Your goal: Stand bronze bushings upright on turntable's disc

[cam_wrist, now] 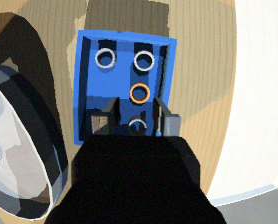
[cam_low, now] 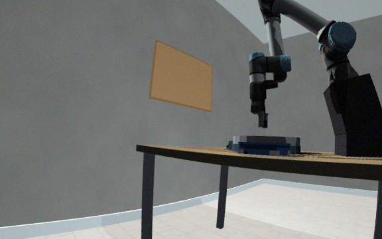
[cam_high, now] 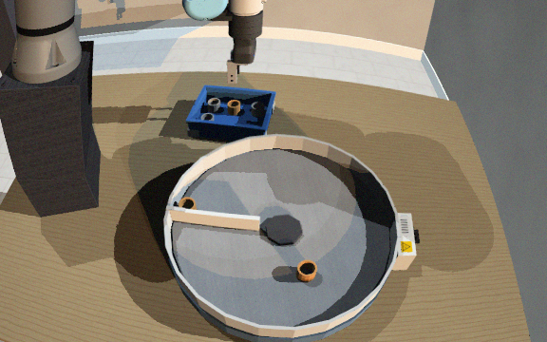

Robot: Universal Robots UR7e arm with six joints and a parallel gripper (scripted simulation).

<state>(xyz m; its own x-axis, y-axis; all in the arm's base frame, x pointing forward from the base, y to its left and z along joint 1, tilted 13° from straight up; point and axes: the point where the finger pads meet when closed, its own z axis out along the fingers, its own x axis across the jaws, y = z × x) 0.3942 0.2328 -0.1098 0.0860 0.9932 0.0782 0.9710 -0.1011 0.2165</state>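
My gripper is now 110 mm above the blue crate and 20 mm to the left of it. From my hand the other things lie so: grey turntable disc: 380 mm to the right, 110 mm ahead, 80 mm below.
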